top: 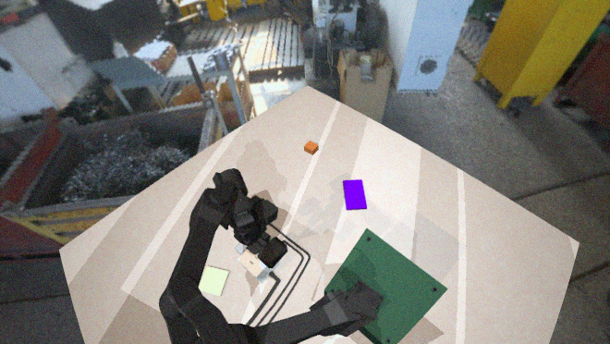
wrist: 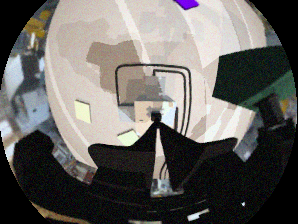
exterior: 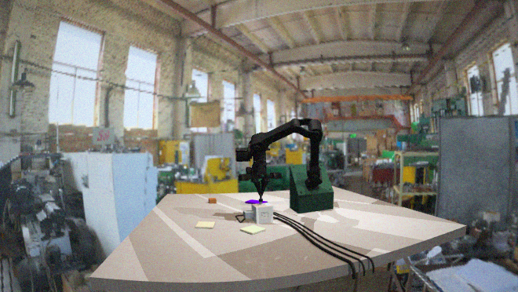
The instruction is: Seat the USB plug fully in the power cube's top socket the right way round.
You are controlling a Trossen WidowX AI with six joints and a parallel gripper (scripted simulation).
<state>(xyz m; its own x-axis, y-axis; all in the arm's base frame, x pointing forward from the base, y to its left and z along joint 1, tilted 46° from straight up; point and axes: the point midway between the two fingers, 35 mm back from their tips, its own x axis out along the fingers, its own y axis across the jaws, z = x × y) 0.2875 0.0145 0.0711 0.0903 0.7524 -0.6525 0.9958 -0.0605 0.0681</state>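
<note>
Right now my gripper tip is 20 mm above the dark USB plug. The rest, counted from my gripper tip: orange block: 180 mm ahead, 440 mm to the right, 100 mm below; then flat purple card: 80 mm behind, 360 mm to the right, 110 mm below.
</note>
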